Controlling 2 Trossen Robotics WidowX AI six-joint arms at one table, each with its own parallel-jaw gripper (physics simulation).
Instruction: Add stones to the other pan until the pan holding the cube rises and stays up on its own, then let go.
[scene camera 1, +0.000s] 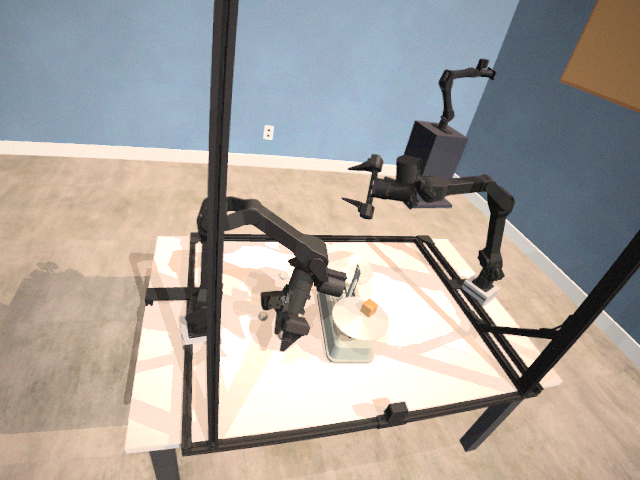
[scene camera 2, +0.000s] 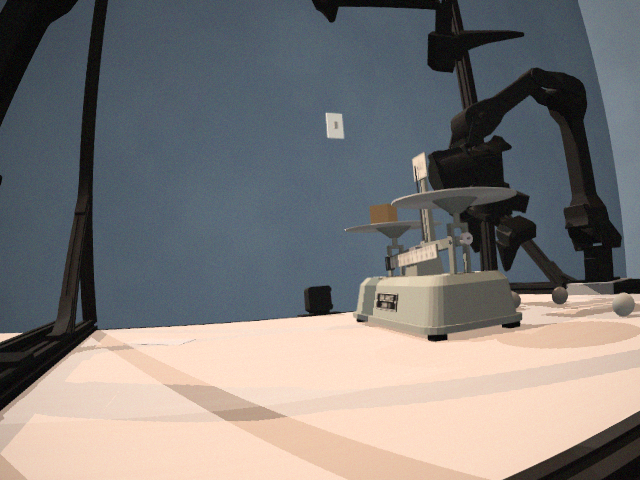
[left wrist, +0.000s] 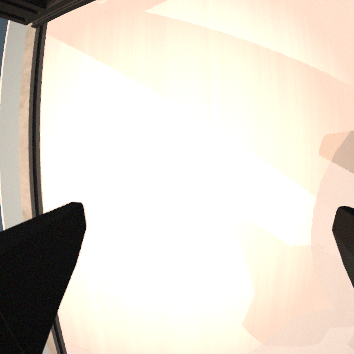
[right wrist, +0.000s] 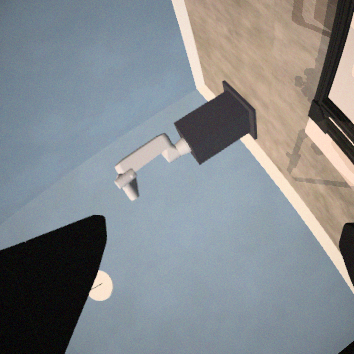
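Pixels of known places: left gripper, between the fingertips: (scene camera 1: 278, 342) (scene camera 2: 491, 261) (left wrist: 215, 218); right gripper, between the fingertips: (scene camera 1: 344, 183) (right wrist: 230, 233); left arm's base, origin of its link: (scene camera 1: 199, 327) (scene camera 2: 599, 280); right arm's base, origin of its link: (scene camera 1: 482, 284).
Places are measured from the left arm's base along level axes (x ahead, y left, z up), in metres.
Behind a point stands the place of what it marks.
The orange cube (scene camera 1: 368, 307) {x 0.406, y -0.144, z 0.151 m} (scene camera 2: 383, 212) {x 0.426, y -0.121, z 0.140 m} sits on the lower pan (scene camera 1: 351, 326) {x 0.350, y -0.173, z 0.123 m} (scene camera 2: 361, 227) {x 0.452, y -0.143, z 0.121 m} of the grey-green balance (scene camera 1: 348, 352) {x 0.366, y -0.179, z 0.020 m} (scene camera 2: 439, 304) {x 0.490, y 0.055, z 0.017 m}. The other pan (scene camera 1: 363, 272) {x 0.469, y 0.004, z 0.134 m} (scene camera 2: 453, 196) {x 0.458, y 0.057, z 0.132 m} is higher, with no stone visible on it. Grey stones lie on the table: one (scene camera 1: 283, 276) {x 0.287, y 0.167, z -0.002 m} (scene camera 2: 622, 304) {x 0.305, y 0.183, z -0.006 m}, a second (scene camera 1: 263, 315) {x 0.179, y 0.008, z 0.004 m} (scene camera 2: 559, 295) {x 0.193, y 0.022, z -0.006 m}, and a third (scene camera 2: 515, 298) {x 0.253, y -0.024, z -0.003 m} partly hidden behind the balance. My left gripper (scene camera 1: 281, 341) {x 0.178, y -0.133, z 0.057 m} (left wrist: 215, 218) {x 0.178, y -0.133, z 0.057 m} is open and empty, pointing down left of the balance in scene camera 1. My right gripper (scene camera 1: 346, 183) {x 0.446, y 0.199, z 0.326 m} (right wrist: 230, 233) {x 0.446, y 0.199, z 0.326 m} is open and empty, raised high.
A black frame (scene camera 1: 299, 438) {x 0.179, y -0.344, z -0.033 m} borders the table, with a dark upright post (scene camera 1: 219, 129) {x -0.011, y -0.316, z 0.668 m} in front. A small black box (scene camera 1: 397, 412) {x 0.405, y -0.375, z 0.030 m} (scene camera 2: 317, 299) {x 0.424, y -0.352, z 0.010 m} is on the frame. My left forearm passes close beside the balance. A pedestal (scene camera 1: 436, 149) (right wrist: 217, 125) stands beyond the table.
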